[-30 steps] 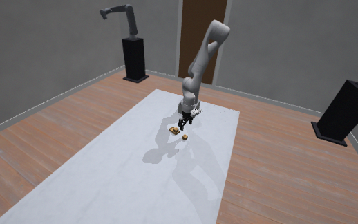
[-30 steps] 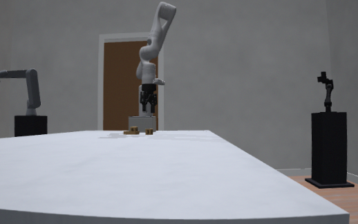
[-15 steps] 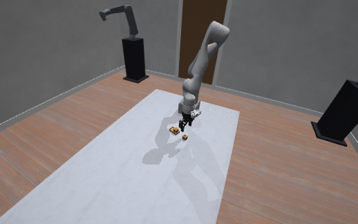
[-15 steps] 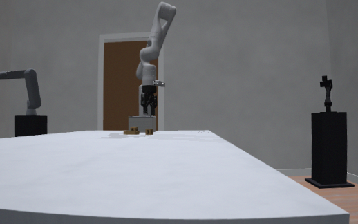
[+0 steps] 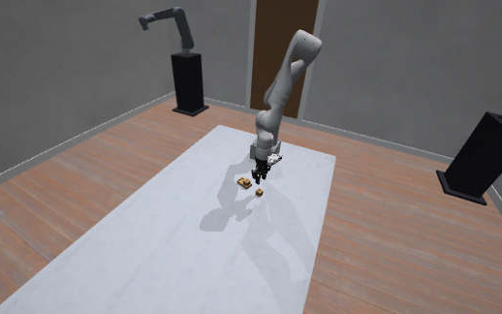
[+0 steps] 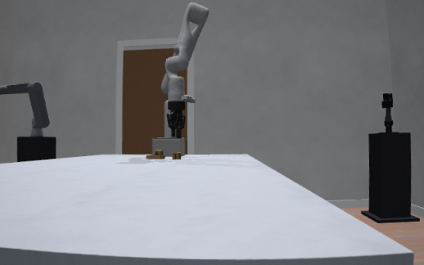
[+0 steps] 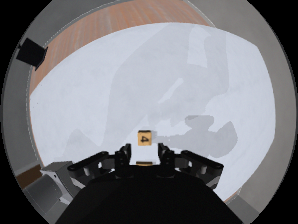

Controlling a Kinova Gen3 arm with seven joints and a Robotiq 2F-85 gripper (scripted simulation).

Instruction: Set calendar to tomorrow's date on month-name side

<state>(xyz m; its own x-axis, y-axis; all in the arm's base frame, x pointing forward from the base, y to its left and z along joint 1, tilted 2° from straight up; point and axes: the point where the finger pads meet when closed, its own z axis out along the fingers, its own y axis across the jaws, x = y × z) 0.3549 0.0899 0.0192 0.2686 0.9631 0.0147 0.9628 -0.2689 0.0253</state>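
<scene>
My hand is 9 cm above the wooden digit cube. From my hand the other things lie so: wooden calendar tray (3 cm behind, 10 cm to the right, 10 cm below).
</scene>
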